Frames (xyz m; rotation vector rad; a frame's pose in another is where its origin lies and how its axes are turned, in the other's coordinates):
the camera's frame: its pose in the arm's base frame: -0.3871 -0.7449 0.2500 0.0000 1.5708 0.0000
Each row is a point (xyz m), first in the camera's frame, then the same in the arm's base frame.
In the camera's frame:
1: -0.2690 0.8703 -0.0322
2: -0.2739 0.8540 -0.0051
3: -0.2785 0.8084 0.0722
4: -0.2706 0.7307 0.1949
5: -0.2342 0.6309 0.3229
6: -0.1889 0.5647 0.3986
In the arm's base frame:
1: -0.4193 0.1254 0.5190
2: -0.3922 0.1091 0.5239
3: -0.3149 0.0635 0.5285
4: -0.1922 -0.0142 0.5206
5: -0.0642 -0.1140 0.4842
6: 0.0115 -0.1802 0.4389

